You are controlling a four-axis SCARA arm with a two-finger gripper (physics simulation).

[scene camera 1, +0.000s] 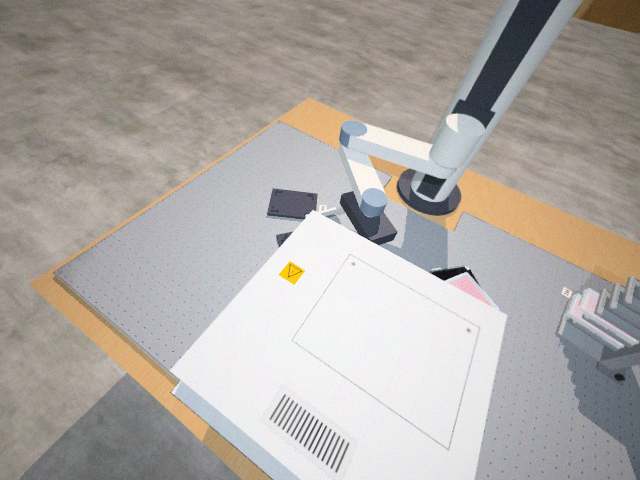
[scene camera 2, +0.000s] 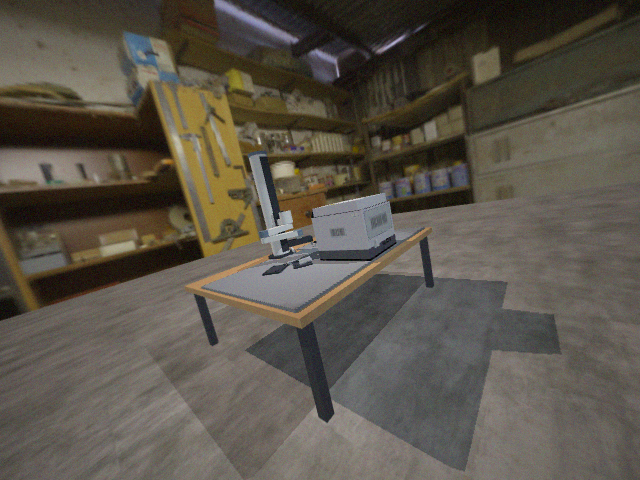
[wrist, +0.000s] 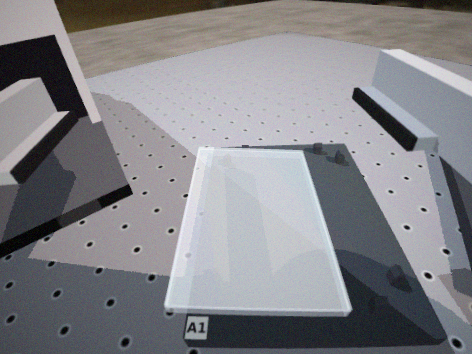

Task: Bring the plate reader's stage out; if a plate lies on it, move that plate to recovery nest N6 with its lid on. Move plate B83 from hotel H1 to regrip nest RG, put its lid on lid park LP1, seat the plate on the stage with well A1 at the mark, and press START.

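Where they show: gripper, fingertip midpoint: (scene camera 2: 304, 248) (wrist: 212, 84); arm's base, link origin: (scene camera 1: 427, 191) (scene camera 2: 282, 255).
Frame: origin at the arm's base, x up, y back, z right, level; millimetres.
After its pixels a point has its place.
Note:
My gripper (wrist: 212, 84) @(x 113, y -536, z 194 mm) is open and empty; its two pale fingers with dark pads stand far apart, beyond the left and right sides of a clear lid. The lid (wrist: 250, 225) @(x 35, y -517, z 197 mm) lies over a dark nest (wrist: 365, 215) @(x 23, y -483, z 266 mm) marked A1, shifted left, so that it overhangs the nest's left edge and pins show bare on the right. A plate with pink wells (scene camera 1: 471, 289) @(x 84, y -398, z -242 mm) shows partly past the edge of the plate reader (scene camera 1: 387, 382) @(x 359, y -831, z -92 mm) (scene camera 2: 343, 232) @(x 188, y -851, z 149 mm), at the dark stage (scene camera 1: 449, 272) @(x 73, y -373, z -176 mm). Plates with pink contents (scene camera 1: 594, 317) @(x 113, y -304, z -524 mm) stand in a hotel at the right. Plate names and the START button are not readable.
A dark nest (scene camera 1: 292, 203) @(x 25, y -406, z 369 mm) (scene camera 2: 275, 268) @(x 25, y -396, z 366 mm) lies left of the arm, and another (scene camera 1: 282, 237) (scene camera 2: 302, 262) is partly hidden by the reader in scene camera 1. The arm's column (scene camera 1: 504, 67) @(x 484, y -77, z -9 mm) (scene camera 2: 264, 191) @(x 573, y -50, z 55 mm) stands at the table's back edge. A pale housing wall (wrist: 27, 20) @(x 141, y -618, z 139 mm) rises at the wrist view's left.

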